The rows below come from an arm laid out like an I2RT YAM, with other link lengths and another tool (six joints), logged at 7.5 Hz.
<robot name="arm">
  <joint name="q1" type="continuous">
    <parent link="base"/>
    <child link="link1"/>
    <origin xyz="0 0 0.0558" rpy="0 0 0"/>
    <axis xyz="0 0 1"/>
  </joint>
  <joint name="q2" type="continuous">
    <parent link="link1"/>
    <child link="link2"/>
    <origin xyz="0.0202 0.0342 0.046" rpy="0 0 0"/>
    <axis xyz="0 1 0"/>
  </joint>
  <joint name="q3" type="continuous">
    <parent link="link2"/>
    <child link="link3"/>
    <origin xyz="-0.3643 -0.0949 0" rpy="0 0 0"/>
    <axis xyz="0 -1 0"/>
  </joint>
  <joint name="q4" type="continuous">
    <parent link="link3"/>
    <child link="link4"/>
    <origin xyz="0.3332 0.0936 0.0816" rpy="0 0 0"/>
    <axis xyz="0 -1 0"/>
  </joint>
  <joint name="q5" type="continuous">
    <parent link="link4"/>
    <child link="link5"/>
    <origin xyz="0.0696 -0.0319 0.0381" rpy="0 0 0"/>
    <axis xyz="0 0 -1"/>
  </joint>
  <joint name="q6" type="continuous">
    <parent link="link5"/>
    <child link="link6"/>
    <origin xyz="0.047 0 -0.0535" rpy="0 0 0"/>
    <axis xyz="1 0 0"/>
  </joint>
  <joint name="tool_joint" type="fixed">
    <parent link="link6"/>
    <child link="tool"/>
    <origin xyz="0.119 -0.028 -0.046" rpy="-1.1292 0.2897 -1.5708"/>
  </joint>
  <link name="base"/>
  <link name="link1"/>
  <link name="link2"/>
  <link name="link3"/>
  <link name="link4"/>
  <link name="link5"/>
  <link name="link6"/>
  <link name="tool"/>
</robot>
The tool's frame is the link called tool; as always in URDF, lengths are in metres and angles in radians. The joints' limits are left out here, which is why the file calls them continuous.
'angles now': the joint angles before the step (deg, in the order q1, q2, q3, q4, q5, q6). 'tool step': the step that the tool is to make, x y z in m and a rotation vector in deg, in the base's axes. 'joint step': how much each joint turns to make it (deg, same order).
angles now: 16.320 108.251 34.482 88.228 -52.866 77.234
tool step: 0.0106 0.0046 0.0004 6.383 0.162 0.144
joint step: 0.033 6.769 1.668 14.243 1.913 9.521
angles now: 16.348 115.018 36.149 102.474 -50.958 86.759
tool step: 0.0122 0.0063 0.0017 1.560 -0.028 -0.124
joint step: 0.405 2.127 2.405 1.563 1.099 1.779
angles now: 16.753 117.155 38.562 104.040 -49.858 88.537
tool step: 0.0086 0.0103 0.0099 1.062 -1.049 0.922
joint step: 0.859 0.614 2.681 0.026 0.258 1.019
